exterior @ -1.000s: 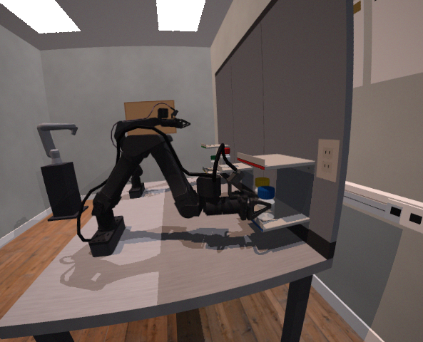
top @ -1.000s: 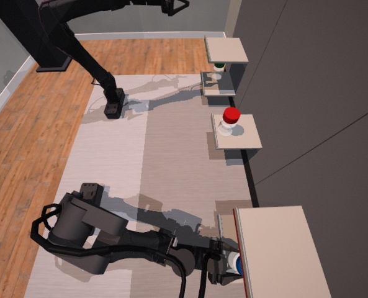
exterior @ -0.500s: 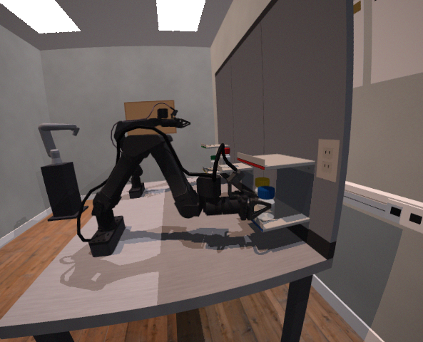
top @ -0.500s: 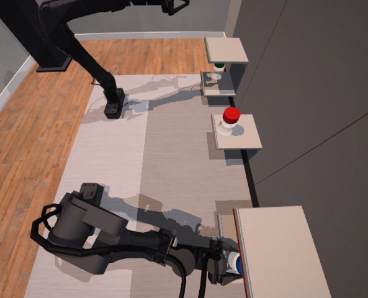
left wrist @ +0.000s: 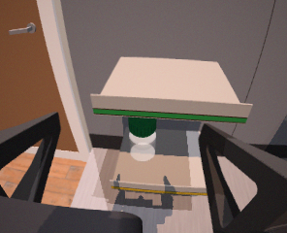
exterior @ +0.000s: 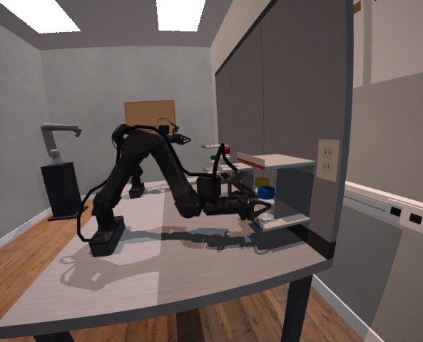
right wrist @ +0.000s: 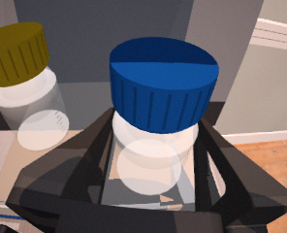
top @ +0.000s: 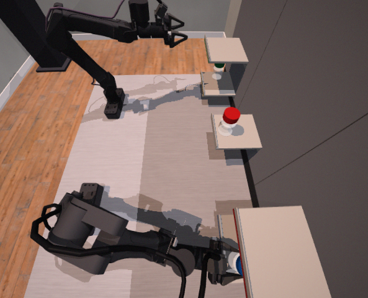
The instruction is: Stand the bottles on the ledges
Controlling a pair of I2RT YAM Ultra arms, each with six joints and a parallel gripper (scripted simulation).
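My left gripper is now 200 mm short of the green-capped bottle, 20 mm to the right of it and 200 mm above it. Round my left hand: grey wall panel: 300 mm ahead, 410 mm to the right, 100 mm above; red-capped bottle: 160 mm ahead, 430 mm to the right, 110 mm below; yellow-capped bottle: 200 mm ahead, 760 mm to the right, 200 mm below.
Now: the blue-capped bottle 10 mm below my right hand. Also, from my right hand: grey wall panel 450 mm to the left, 290 mm above, 140 mm ahead; red-capped bottle 440 mm to the left, 90 mm above; yellow-capped bottle 110 mm to the left, 40 mm ahead, 10 mm below.
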